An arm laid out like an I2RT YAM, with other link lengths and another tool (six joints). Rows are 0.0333 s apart.
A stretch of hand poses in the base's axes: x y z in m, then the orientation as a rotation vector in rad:
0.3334, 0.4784, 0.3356, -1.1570, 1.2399, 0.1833
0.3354, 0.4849, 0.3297, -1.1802, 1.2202, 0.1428
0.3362, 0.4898, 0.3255, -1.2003, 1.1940, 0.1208
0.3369, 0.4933, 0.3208, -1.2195, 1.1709, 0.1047
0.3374, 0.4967, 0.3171, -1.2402, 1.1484, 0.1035
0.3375, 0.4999, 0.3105, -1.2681, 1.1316, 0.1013
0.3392, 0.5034, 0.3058, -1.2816, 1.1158, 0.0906
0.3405, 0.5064, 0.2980, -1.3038, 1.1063, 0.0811
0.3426, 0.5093, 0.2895, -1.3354, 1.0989, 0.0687
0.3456, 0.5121, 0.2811, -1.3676, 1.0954, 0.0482
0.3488, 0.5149, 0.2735, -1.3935, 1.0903, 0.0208
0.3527, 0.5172, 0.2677, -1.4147, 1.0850, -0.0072
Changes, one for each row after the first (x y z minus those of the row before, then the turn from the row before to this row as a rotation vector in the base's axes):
0.0020, 0.0065, -0.0059, -0.0310, -0.0321, -0.0035
0.0008, 0.0049, -0.0042, -0.0189, -0.0284, 0.0086
0.0007, 0.0035, -0.0047, -0.0166, -0.0230, 0.0103
0.0005, 0.0034, -0.0037, -0.0116, -0.0147, 0.0195
0.0001, 0.0032, -0.0066, -0.0194, -0.0094, 0.0196
0.0017, 0.0035, -0.0047, -0.0117, -0.0153, 0.0075
0.0013, 0.0030, -0.0078, -0.0199, -0.0083, 0.0091
0.0021, 0.0029, -0.0085, -0.0294, -0.0064, 0.0105
0.0030, 0.0028, -0.0084, -0.0343, -0.0073, 0.0042
0.0032, 0.0028, -0.0076, -0.0316, -0.0131, -0.0016
0.0039, 0.0023, -0.0058, -0.0281, -0.0143, -0.0038

